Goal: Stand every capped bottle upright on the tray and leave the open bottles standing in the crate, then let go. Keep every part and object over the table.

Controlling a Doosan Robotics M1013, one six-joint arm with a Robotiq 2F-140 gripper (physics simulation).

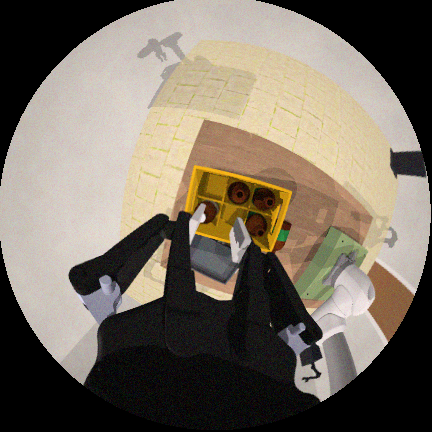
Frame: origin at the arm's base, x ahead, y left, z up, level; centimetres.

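Where they show: gripper, fingertip midpoint: (217,219); arm's base at its link origin: (339,271).
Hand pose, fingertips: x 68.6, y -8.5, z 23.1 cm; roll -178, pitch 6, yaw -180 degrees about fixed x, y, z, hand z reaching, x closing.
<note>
Each offset is from my fingertips to the top centre of the thing. "spot": to the spot under its first point. Level surfaces: height alone.
The yellow crate @(dx -3.3, dy +0.5, dz -15.4 cm) (241,179) stands on the table with brown bottles in its compartments. Three bottles with open dark mouths are a back-middle bottle @(dx -2.7, dy -3.8, dz -16.7 cm) (238,193), a back-right bottle @(dx -11.2, dy -5.1, dz -16.7 cm) (264,199) and a front-right bottle @(dx -12.6, dy +3.8, dz -16.7 cm) (257,225). A bottle @(dx +5.1, dy +6.4, dz -16.7 cm) (209,212) in the front-left compartment is partly hidden by a finger; a white cap-like spot shows at it. Another brown bottle @(dx -24.9, dy +7.1, dz -25.6 cm) (283,235) with a green band is outside the crate, against its right side; its top is hidden. The grey-blue tray @(spot: dx -12.6, dy +34.3, dz -32.4 cm) (223,274) is in front of the crate, partly behind the fingers. My gripper (217,219) is open and empty, above the crate's front part.
A green plate (308,283) with a pale robot arm (352,291) is at the right of the wooden table @(dz -32.9 cm) (227,137). A dark object (409,163) shows at the far right edge. The crate's back-left compartment @(spot: dx +6.8, dy -2.7, dz -32.2 cm) (213,184) holds no bottle.
</note>
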